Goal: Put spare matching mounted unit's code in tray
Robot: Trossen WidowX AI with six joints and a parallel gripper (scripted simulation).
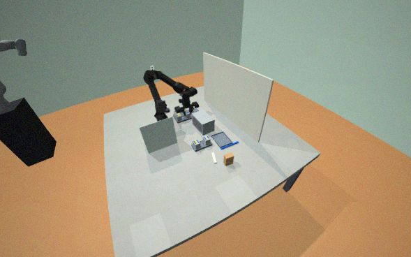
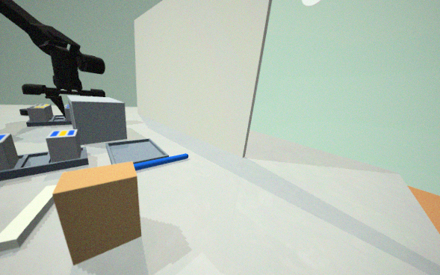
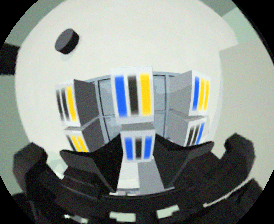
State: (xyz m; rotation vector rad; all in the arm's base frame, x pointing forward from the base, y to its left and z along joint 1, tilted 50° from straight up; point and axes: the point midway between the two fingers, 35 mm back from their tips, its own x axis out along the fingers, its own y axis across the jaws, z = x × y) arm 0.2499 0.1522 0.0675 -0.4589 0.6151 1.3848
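My gripper tip is 70 mm past the rack, 340 mm to the left of it and 10 mm above it. Round my gripper tip: mounted unit (40 mm ahead, 170 mm to the right, 30 mm above); wall panel (270 mm ahead, 180 mm to the right, 210 mm above).
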